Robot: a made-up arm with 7 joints.
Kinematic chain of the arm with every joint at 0, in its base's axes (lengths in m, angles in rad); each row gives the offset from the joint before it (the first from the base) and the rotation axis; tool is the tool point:
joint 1: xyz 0 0.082 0 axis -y
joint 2: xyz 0 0.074 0 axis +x
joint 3: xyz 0 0 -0.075 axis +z
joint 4: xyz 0 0 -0.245 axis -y
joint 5: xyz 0 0 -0.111 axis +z
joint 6: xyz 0 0 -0.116 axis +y
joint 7: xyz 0 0 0 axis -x
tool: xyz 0 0 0
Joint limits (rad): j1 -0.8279..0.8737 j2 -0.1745..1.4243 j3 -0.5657..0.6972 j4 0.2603..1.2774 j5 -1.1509..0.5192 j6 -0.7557..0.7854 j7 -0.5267..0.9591
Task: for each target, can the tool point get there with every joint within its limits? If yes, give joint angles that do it. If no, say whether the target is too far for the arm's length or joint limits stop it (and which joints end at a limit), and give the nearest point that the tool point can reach.
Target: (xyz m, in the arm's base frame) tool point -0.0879 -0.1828 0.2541
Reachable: no: joint limits stop it (at a limit: joint 1, joint 2, joint 3, joint 4) | nearest point 0.3935 -0.0257 -0.0902 | short by 0.612 m
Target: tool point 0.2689 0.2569 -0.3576
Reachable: yes | joints 0.1949 0.4311 -0.3755 1.1719 -0.7551 -0.4576 0.4506
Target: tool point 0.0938 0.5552 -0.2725
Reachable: yes | joints -0.3414 1.0299 0.0684 0.9159 -0.4038 -0.5094 0.4499
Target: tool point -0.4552 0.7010 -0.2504
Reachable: no: too far | nearest point -0.2402 0.5527 -0.2815 | short by 0.263 m
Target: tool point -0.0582 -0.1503 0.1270
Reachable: no: joint limits stop it (at a limit: joint 1, joint 2, joint 3, joint 4) | nearest point 0.3935 -0.0257 -0.0902 | short by 0.516 m
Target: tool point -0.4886 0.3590 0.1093
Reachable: no: joint limits stop it (at a limit: joint 1, joint 3, joint 4) | nearest point -0.2944 0.4690 -0.3312 | short by 0.494 m
